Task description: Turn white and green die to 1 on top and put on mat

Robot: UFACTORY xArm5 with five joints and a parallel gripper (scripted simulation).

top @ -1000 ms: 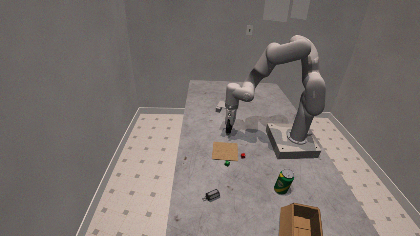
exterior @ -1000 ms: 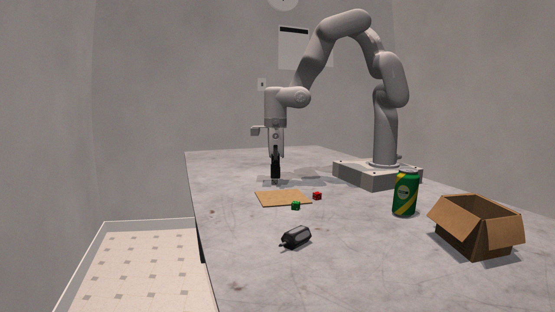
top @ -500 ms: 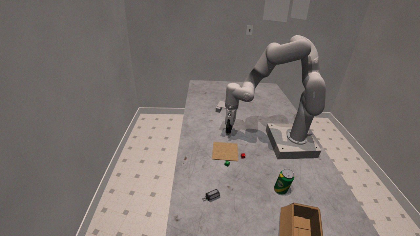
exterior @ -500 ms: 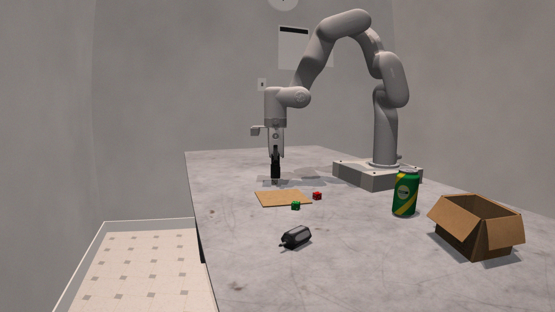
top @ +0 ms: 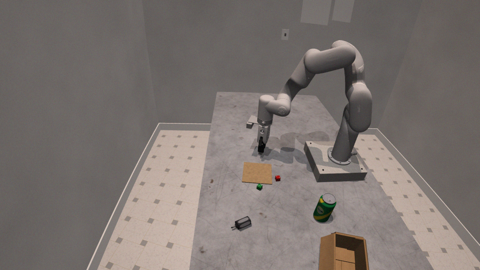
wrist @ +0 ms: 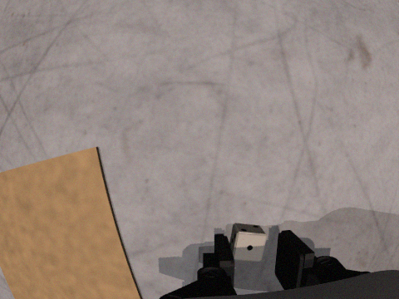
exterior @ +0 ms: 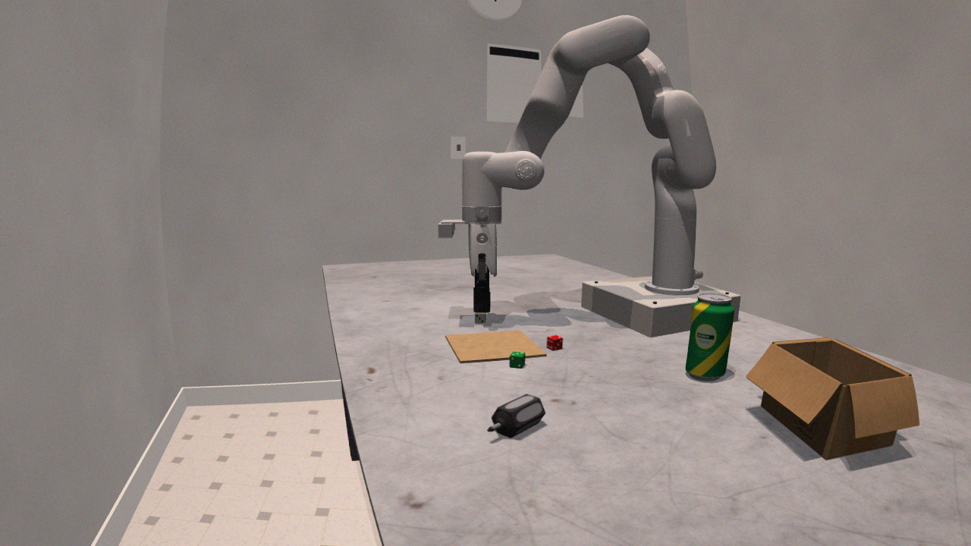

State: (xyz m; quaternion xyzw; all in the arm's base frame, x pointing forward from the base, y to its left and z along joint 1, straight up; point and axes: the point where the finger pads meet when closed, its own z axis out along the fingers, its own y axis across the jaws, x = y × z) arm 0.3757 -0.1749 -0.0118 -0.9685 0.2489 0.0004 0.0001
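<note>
My gripper is now 4 cm above the white die. The rest, counted from my hand: tan mat (14 cm to the left, 6 cm ahead, 4 cm below); green die (24 cm to the left, 8 cm ahead, 4 cm below); red die (21 cm to the left, 4 cm below, 2 cm behind).
</note>
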